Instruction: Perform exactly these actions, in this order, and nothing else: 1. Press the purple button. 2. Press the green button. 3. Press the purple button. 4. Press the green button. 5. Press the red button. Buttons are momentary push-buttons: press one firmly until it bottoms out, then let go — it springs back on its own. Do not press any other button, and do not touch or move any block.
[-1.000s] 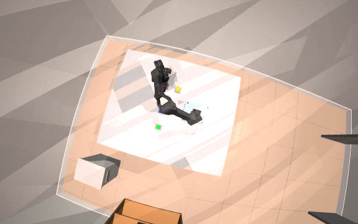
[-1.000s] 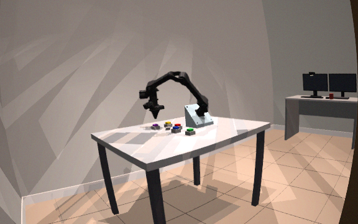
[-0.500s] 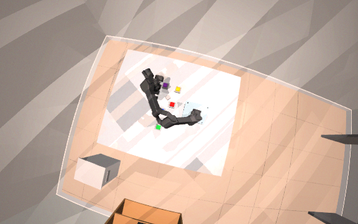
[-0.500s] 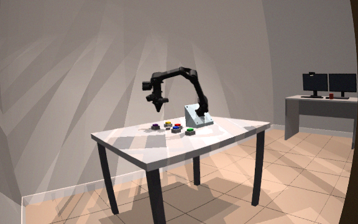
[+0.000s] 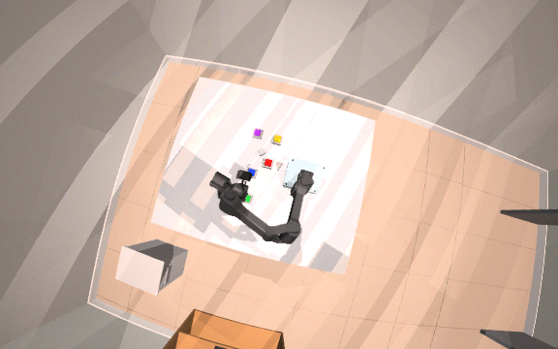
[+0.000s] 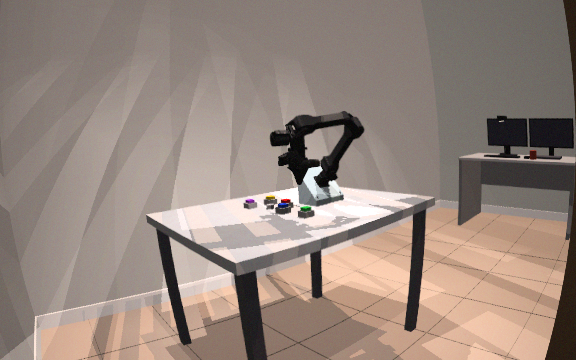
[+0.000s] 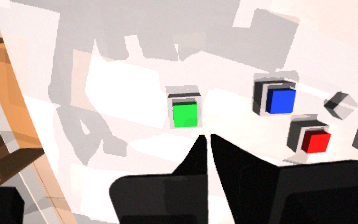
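Right now the green button is 10 cm below my gripper tip, 1 cm to the left of it and 1 cm behind it. From my gripper tip the other things lie so: red button (19 cm to the right, 10 cm below, 7 cm behind); small grey block (24 cm to the right, 12 cm below, 2 cm behind); blue button (12 cm to the right, 10 cm below).
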